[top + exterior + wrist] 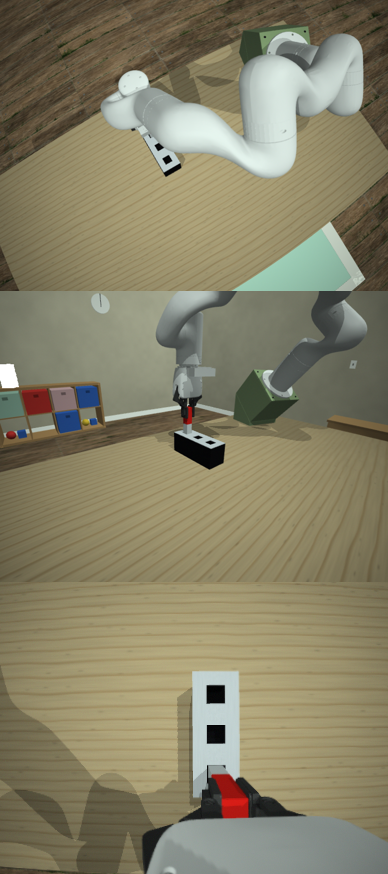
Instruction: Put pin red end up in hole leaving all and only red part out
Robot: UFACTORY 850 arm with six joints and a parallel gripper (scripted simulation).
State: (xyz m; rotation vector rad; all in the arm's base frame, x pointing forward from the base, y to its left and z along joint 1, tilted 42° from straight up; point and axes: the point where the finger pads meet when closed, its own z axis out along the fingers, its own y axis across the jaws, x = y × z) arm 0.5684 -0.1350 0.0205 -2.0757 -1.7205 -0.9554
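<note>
Right now my hand is 10 mm above the pin. From my hand the other things lie so: block (120 mm below, 60 mm to the left).
</note>
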